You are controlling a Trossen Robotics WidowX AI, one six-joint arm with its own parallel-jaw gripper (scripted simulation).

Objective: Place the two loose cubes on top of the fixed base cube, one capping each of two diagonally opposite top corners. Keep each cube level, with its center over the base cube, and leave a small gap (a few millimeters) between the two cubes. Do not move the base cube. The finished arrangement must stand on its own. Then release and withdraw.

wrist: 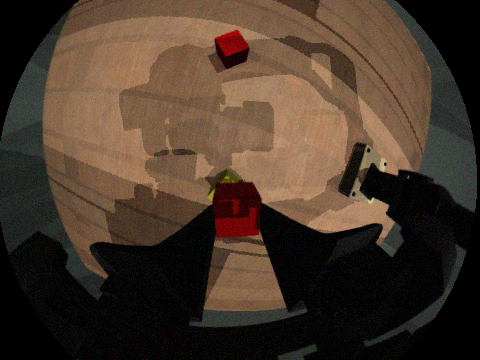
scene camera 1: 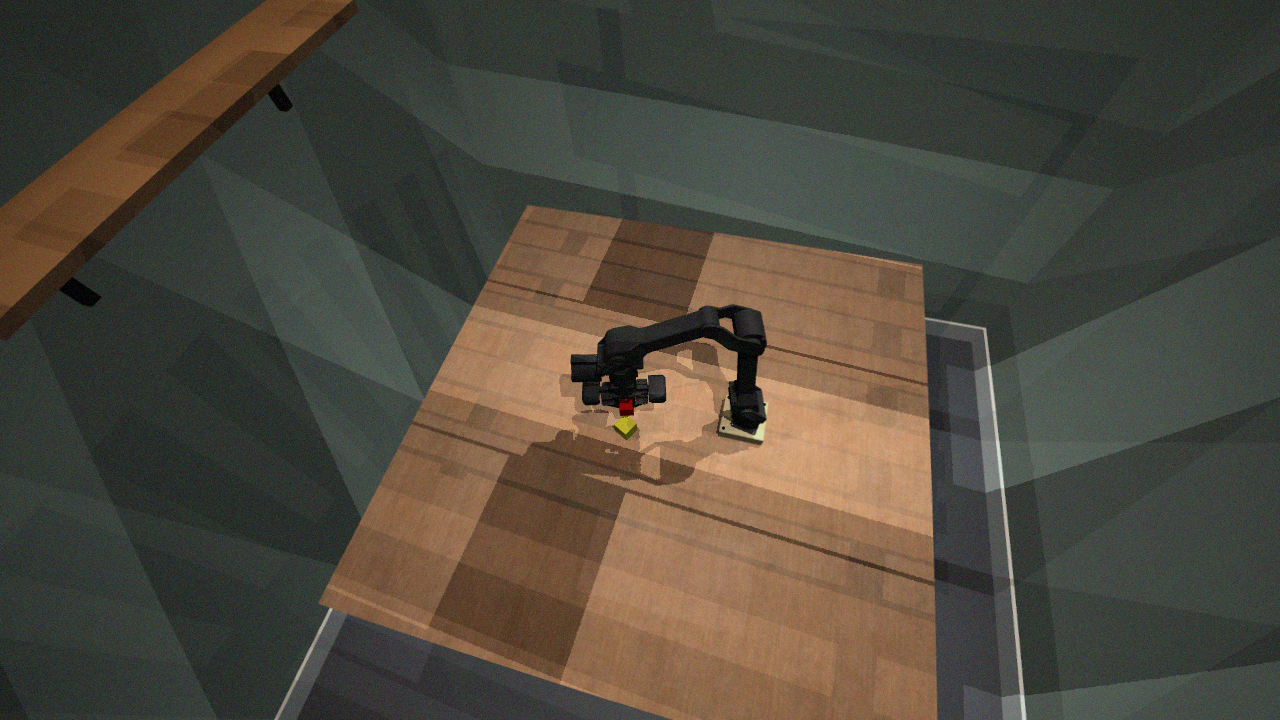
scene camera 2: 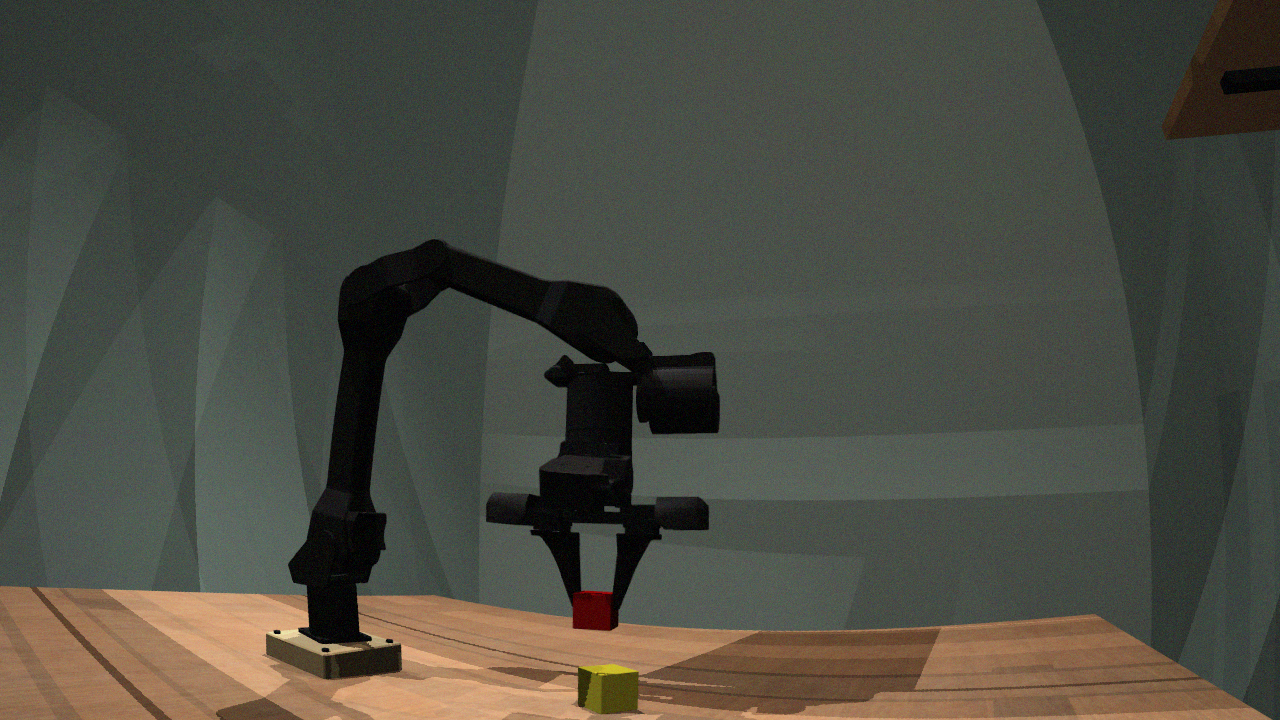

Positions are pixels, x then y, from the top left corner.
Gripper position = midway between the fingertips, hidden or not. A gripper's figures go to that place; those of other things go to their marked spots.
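My gripper (wrist: 236,208) is 0.10 m from the lens. As for the red cube, I see it here (wrist: 236,206), and it is 0.08 m from the lens.
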